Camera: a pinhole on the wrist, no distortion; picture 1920 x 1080 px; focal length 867.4 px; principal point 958.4 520.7 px. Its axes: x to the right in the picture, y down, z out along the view. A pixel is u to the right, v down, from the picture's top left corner.
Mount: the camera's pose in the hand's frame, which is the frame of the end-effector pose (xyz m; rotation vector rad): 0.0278 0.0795 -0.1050 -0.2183 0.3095 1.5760
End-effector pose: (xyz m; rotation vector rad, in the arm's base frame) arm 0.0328 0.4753 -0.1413 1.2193 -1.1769 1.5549
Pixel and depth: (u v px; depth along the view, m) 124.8 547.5 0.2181
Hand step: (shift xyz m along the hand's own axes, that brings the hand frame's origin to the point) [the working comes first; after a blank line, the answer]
In the camera's frame: -0.2096 0.0067 0.2181

0.0392 -0.0466 0.1698
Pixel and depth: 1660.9 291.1 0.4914
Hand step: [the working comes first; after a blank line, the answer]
In the camera's frame: 0.3980 -0.1301 0.4914

0.1714 0.6187 0.2197
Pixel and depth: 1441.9 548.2 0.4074
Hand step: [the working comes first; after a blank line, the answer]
In the camera's frame: 0.2271 0.0129 0.4074

0.0295 0.4280 0.2053
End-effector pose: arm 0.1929 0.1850 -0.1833 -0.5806 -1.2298 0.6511
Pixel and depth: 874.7 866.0 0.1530
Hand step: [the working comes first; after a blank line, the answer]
In the camera's frame: -0.0148 0.0609 0.1530

-0.0244 0.1153 0.0478
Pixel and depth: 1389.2 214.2 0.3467
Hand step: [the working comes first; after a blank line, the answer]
In the camera's frame: 0.1722 -0.1225 0.3467

0.1632 0.3577 0.1579
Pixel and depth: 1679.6 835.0 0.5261
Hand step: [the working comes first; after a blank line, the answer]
In the camera's frame: 0.4374 0.1906 0.5261

-0.1480 0.6636 0.2589
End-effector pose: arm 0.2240 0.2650 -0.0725 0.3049 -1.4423 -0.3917
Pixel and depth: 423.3 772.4 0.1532
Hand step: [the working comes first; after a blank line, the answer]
In the camera's frame: -0.0945 0.0445 0.1532

-0.0055 0.0402 0.0731
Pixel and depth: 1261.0 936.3 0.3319
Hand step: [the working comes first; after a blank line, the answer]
In the camera's frame: 0.1158 0.1590 0.3319

-0.1169 0.2963 0.1795
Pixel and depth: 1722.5 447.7 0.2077
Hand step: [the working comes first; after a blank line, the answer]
In the camera's frame: 0.1830 -0.0175 0.2077

0.0506 0.3209 0.0297
